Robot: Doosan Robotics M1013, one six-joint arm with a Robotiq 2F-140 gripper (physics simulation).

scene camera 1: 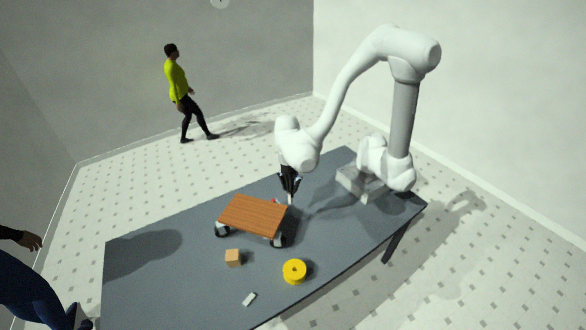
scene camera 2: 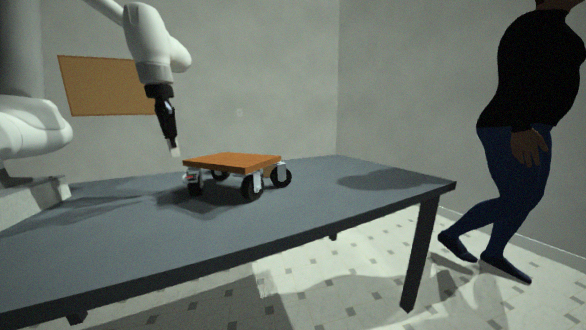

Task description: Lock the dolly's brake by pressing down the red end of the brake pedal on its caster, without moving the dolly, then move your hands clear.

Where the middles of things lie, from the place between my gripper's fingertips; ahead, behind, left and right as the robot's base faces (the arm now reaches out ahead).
My hand is 21 cm short of the dolly [scene camera 2: 243, 165], 9 cm above it and 2 cm to the left of it.
